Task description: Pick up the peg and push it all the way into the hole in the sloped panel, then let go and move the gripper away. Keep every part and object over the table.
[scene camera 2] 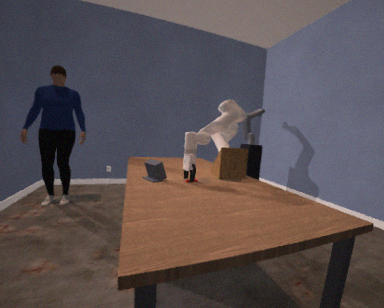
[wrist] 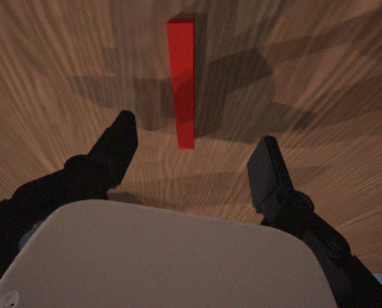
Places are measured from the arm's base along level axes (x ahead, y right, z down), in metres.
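Where they show: gripper, between the fingertips: (scene camera 2: 188,179) (wrist: 196,139); arm's base, origin of its link: (scene camera 2: 228,158).
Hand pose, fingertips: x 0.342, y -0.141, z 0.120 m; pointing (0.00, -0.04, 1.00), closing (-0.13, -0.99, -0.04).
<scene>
Each offset is from my fingertips to the centre of the thing. Level surfaces: height alone.
The red peg @[dx -0.023, dy +0.015, dz +0.009 m] (scene camera 2: 192,181) (wrist: 183,85) is a long square bar lying flat on the table. In the wrist view it runs up and down, its near end close to the line between the fingertips. My gripper (scene camera 2: 190,179) (wrist: 196,139) is open, low over the table at the peg, with the fingers to either side of the peg's line and nothing between them. The dark grey sloped panel @[dx +0.204, dy +0.086, dz -0.044 m] (scene camera 2: 155,170) stands on the table to the left of the gripper in the scene view; its hole cannot be made out there.
A brown box-like block (scene camera 2: 233,163) stands on the table @[dz +0.015 m] (scene camera 2: 200,225) to the right of the gripper in the scene view. A black pedestal (scene camera 2: 254,161) is behind it. A person (scene camera 2: 58,112) stands on the floor left of the table.
</scene>
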